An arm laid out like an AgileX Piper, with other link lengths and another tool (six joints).
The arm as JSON. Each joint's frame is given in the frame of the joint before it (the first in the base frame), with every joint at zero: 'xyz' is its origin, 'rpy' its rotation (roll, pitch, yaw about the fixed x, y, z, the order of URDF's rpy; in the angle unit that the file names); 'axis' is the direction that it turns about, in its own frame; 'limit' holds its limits. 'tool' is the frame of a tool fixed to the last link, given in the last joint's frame.
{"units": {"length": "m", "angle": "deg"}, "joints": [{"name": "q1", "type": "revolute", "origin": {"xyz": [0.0, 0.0, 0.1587], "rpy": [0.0, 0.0, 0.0]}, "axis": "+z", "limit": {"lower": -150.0, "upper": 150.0}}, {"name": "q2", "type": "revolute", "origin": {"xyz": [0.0, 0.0, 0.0], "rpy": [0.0, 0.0, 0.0]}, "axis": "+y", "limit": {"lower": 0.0, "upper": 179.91}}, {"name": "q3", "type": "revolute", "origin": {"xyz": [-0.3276, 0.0, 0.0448], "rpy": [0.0, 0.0, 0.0]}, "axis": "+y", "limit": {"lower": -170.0, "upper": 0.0}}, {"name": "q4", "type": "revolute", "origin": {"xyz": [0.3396, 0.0, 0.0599], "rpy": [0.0, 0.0, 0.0]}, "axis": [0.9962, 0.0, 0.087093], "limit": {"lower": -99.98, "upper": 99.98}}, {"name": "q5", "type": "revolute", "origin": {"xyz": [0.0, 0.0, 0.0], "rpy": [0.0, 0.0, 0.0]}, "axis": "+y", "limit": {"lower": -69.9, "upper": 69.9}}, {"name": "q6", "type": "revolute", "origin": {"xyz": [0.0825, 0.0, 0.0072], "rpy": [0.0, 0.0, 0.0]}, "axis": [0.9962, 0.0, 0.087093], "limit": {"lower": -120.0, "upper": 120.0}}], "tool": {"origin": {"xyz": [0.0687, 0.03, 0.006], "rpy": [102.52, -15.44, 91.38]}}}
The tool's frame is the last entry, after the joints.
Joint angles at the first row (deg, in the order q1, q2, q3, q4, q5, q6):
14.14 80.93 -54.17 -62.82 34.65 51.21
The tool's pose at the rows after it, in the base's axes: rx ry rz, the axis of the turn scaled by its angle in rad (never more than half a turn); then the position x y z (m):
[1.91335 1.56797 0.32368 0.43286 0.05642 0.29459]
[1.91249 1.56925 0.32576 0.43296 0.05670 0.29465]
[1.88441 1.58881 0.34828 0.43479 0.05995 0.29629]
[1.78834 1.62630 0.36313 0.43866 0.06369 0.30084]
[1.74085 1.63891 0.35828 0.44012 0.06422 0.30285]
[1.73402 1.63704 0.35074 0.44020 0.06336 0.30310]
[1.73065 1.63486 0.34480 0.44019 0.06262 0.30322]
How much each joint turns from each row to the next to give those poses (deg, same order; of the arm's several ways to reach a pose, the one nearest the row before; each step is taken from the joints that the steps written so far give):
0.00 0.00 0.00 0.00 0.00 -0.01
0.01 0.00 0.01 0.00 -0.12 0.01
-0.01 0.00 0.00 -0.87 -1.57 -0.01
0.00 0.00 -0.01 -4.15 -2.53 0.00
0.01 0.00 0.01 -2.28 -0.71 0.01
-0.01 0.00 -0.01 -0.47 0.23 0.00
0.00 0.00 0.01 -0.29 0.23 0.00

